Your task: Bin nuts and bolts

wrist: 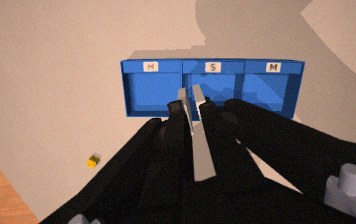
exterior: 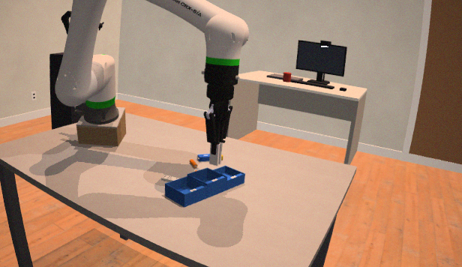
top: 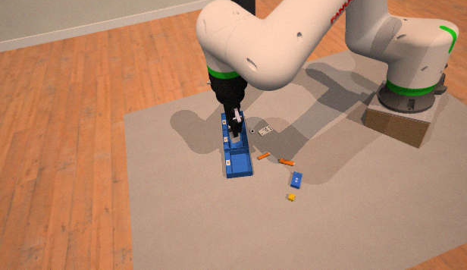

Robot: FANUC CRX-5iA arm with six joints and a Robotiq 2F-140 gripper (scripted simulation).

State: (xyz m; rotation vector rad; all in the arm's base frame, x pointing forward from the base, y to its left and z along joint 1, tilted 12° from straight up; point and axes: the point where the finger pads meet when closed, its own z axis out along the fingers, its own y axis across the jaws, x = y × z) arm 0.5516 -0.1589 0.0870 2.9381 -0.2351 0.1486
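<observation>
Now: the grey nut 100 mm below my hand, 90 mm behind it and 40 mm to the right of it. From my hand the other things lie so: blue bin: 90 mm below, 30 mm to the right, 10 mm behind; orange stick: 100 mm below, 70 mm to the left, 70 mm behind; white domino: 140 mm behind, 100 mm below, 20 mm to the right.
</observation>
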